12 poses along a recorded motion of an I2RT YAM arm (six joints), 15 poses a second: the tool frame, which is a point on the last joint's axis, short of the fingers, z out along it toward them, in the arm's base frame.
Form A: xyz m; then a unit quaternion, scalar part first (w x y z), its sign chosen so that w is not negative.
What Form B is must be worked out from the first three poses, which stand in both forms.
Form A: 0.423, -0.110, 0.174, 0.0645, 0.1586, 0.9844, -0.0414
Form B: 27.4, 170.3, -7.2, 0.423, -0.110, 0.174
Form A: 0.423, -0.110, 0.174, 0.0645, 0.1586, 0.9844, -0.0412
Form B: 27.4, 170.3, -7.1, 0.423, -0.110, 0.174
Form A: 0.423, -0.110, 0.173, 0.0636, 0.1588, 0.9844, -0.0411
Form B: 27.5, 170.4, -7.1, 0.423, -0.110, 0.173
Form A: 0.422, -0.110, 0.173, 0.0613, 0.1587, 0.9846, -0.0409
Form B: 27.5, 170.6, -7.1, 0.422, -0.110, 0.173
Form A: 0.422, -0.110, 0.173, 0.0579, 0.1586, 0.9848, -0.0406
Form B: 27.5, 171.0, -7.1, 0.422, -0.110, 0.173
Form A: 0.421, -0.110, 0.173, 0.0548, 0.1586, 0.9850, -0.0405
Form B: 27.6, 171.4, -7.0, 0.421, -0.110, 0.173
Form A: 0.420, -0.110, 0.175, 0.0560, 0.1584, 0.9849, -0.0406
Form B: 27.5, 171.2, -7.1, 0.420, -0.110, 0.175
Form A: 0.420, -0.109, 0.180, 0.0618, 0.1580, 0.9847, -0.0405
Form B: 27.4, 170.6, -7.0, 0.420, -0.109, 0.180
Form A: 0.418, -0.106, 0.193, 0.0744, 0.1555, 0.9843, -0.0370
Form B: 26.7, 169.2, -6.4, 0.418, -0.106, 0.193
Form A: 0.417, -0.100, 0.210, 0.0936, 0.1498, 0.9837, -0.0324
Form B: 25.5, 167.2, -5.5, 0.417, -0.100, 0.210
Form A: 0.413, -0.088, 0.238, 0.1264, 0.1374, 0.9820, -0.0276
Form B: 22.9, 163.8, -4.6, 0.413, -0.088, 0.238
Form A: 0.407, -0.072, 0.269, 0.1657, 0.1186, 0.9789, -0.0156
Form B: 19.4, 159.7, -2.5, 0.407, -0.072, 0.269
